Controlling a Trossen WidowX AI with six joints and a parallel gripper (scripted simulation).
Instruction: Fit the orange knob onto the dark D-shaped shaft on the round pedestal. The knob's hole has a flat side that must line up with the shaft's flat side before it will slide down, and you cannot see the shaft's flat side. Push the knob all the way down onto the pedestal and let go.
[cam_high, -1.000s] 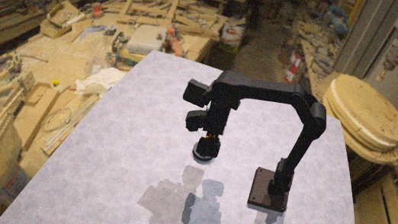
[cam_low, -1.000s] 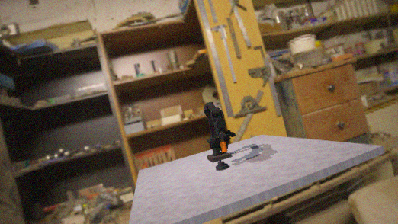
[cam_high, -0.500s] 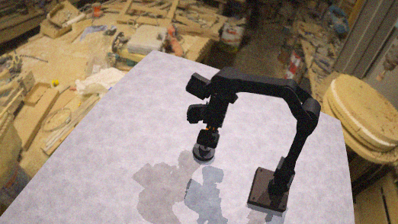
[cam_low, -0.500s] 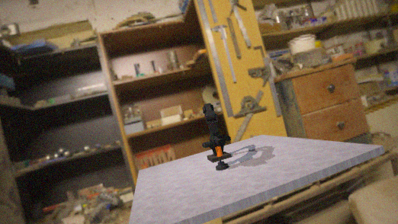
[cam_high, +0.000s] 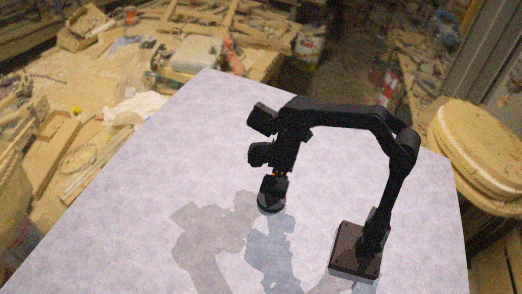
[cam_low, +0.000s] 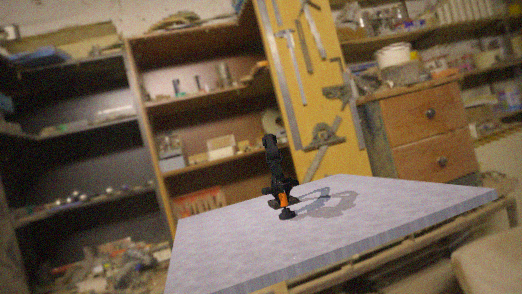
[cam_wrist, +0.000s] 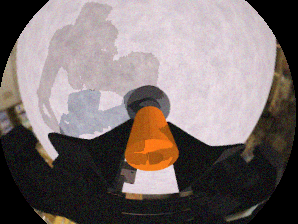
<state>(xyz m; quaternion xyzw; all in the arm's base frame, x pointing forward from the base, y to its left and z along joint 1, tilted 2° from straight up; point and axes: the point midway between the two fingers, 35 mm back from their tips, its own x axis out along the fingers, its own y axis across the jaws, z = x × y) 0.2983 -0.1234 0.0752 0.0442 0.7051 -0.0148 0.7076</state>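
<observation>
Now: gripper tip 2 cm below the orange knob. The rest, counted from my gripper tip: round dark pedestal: 4 cm below.
</observation>
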